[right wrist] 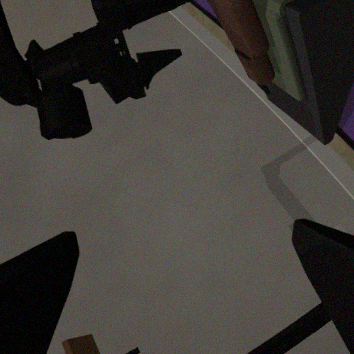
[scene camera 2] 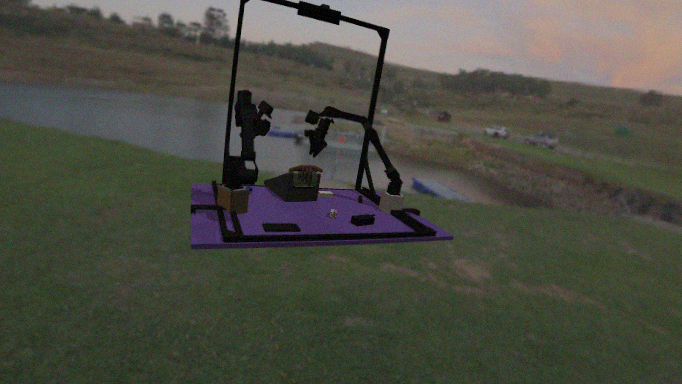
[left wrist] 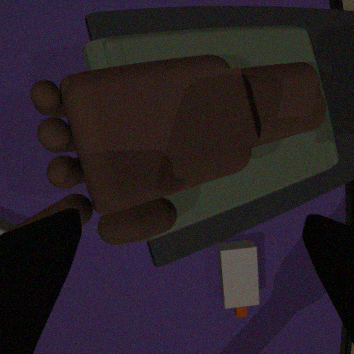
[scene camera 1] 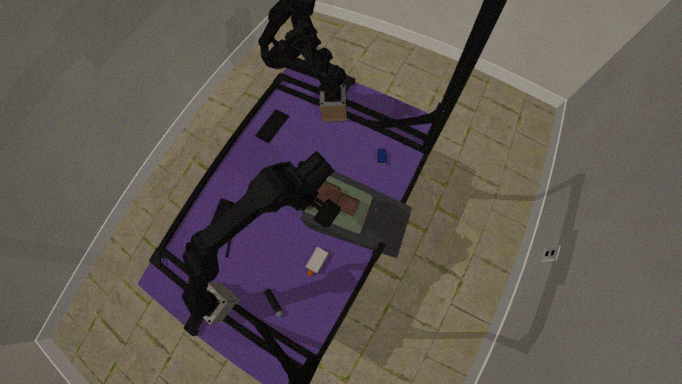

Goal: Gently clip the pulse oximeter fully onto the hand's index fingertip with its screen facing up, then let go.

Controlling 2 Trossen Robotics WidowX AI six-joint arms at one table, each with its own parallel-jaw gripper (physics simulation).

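Frame: origin at the left arm's base, x back, y left, z down, level; millimetres.
Where they show: left gripper, fingertip midpoint: (right wrist: 178,29) (scene camera 2: 311,155) (left wrist: 194,223) (scene camera 1: 313,199); right gripper, fingertip midpoint: (right wrist: 186,236) (scene camera 1: 318,71); left arm's base, origin of the base link: (scene camera 2: 393,193) (scene camera 1: 208,303); right arm's base, origin of the base link: (scene camera 2: 233,187) (scene camera 1: 332,94).
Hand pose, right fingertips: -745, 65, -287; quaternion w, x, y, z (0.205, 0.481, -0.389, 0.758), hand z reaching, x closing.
Observation:
Things, the pixels of their centre, and the offset from my right fingertips, as dx, dy, dz. "pt": a spot on its surface instead. Level surfaces: height alone.
- green pad, surface spot: (left wrist: 280,42) pt +152, -254, +281
- pulse oximeter, body centre: (scene camera 2: 333,213) +365, +75, +377
- white box, body centre: (left wrist: 238,280) (scene camera 1: 316,262) (scene camera 2: 326,194) +416, -252, +378
- blue item, body centre: (scene camera 1: 382,156) -46, -213, +376
- dark cylinder, body centre: (scene camera 1: 273,302) +618, -219, +379
- black slab, body centre: (scene camera 2: 281,227) (scene camera 1: 272,125) +89, +248, +388
- black box, body centre: (scene camera 1: 222,214) (scene camera 2: 362,220) +496, +147, +375
- purple table, its level: dz +393
A brown hand (scene camera 1: 348,203) (scene camera 2: 306,169) (left wrist: 150,125) (right wrist: 245,30) lies on a green pad (left wrist: 280,42) on a dark wedge stand (scene camera 1: 389,225). Its index finger (left wrist: 79,206) extends past the pad, partly hidden behind a gripper finger. A small pale thing with red, probably the pulse oximeter (scene camera 2: 333,213), is on the table; its screen is too small to read. In scene camera 1 the left arm seems to cover it. My left gripper (left wrist: 194,223) (scene camera 2: 315,153) is open and empty above the hand. My right gripper (right wrist: 186,236) is open and empty, raised far from the hand.
A white box (scene camera 1: 317,260) (left wrist: 240,277) with an orange tip, a blue item (scene camera 1: 382,155), a dark cylinder (scene camera 1: 273,301), a black slab (scene camera 1: 272,126) (scene camera 2: 281,227) and a black box (scene camera 2: 362,220) are on the purple table (scene camera 1: 320,142). A black frame surrounds it.

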